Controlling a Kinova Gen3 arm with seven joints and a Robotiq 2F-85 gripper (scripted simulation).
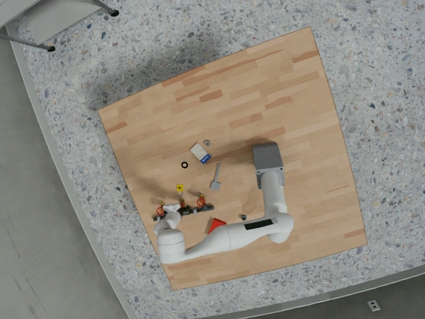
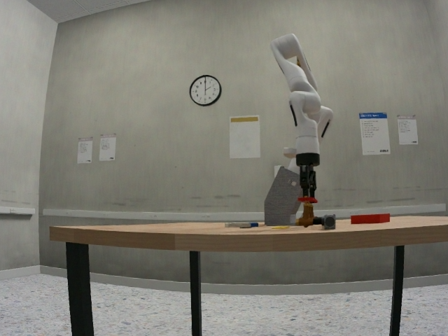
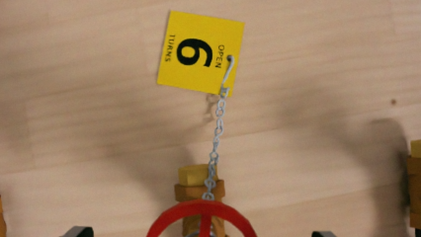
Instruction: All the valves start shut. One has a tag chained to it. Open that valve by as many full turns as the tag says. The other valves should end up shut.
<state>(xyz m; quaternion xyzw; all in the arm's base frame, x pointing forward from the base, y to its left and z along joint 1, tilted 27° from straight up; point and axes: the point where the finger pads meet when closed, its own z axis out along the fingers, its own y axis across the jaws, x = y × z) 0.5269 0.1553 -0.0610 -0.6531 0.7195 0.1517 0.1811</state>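
The yellow tag lies 9 cm to the right of my hand, 8 cm below it and 1 cm behind it. Also, from my hand: red block (20 cm to the left, 16 cm behind, 7 cm below); grey scraper (23 cm behind, 10 cm to the right, 8 cm below); blue box (27 cm to the right, 17 cm behind, 7 cm below).
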